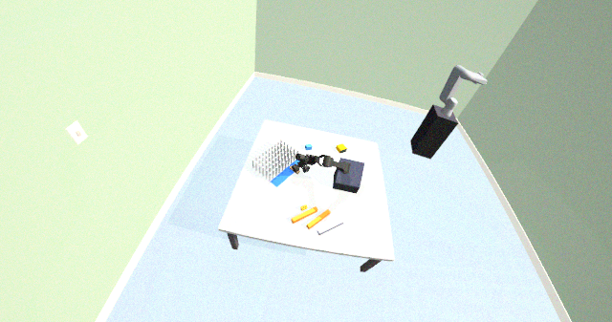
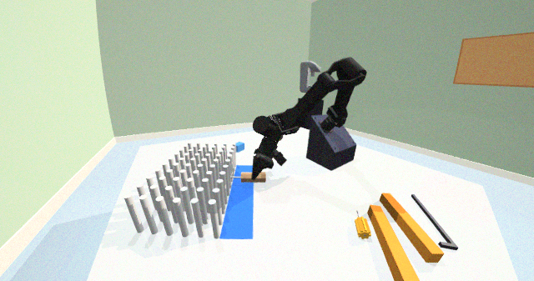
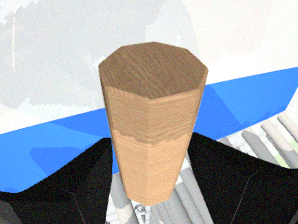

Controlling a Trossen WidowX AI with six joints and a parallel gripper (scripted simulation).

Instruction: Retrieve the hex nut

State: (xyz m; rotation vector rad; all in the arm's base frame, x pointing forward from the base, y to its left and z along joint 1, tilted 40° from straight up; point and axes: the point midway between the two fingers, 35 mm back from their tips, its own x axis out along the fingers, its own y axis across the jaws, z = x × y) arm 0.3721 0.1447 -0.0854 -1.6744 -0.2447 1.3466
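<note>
Right now my gripper tip is 5 cm short of the blue taped strip, 3 cm above it and 2 cm to the right of it. From my gripper tip the other things lie so: yellow brush-like tool: 32 cm to the left, 19 cm behind, 1 cm below; then hex nut: 18 cm ahead, 7 cm to the right, 2 cm below; then blue block: 34 cm to the right, 4 cm behind, 1 cm below.
</note>
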